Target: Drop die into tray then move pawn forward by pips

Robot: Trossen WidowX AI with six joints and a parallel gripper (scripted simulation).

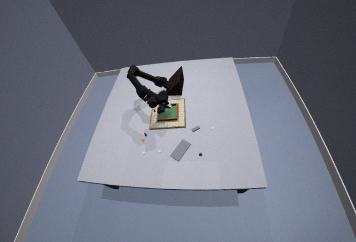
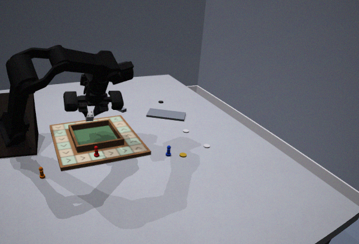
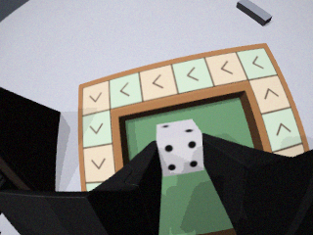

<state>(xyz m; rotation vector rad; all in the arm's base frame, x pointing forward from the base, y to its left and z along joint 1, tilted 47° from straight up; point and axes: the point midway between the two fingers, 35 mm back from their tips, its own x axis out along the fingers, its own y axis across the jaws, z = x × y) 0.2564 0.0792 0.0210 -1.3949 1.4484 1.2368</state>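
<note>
Right now the red pawn is 140 mm to the right of my gripper tip, 50 mm below it and 10 mm ahead of it. Also, from my gripper tip: white die right at my gripper tip; green dice tray 70 mm below, 20 mm to the right, 10 mm ahead; small grey block 220 mm to the left, 140 mm ahead, 80 mm below.
</note>
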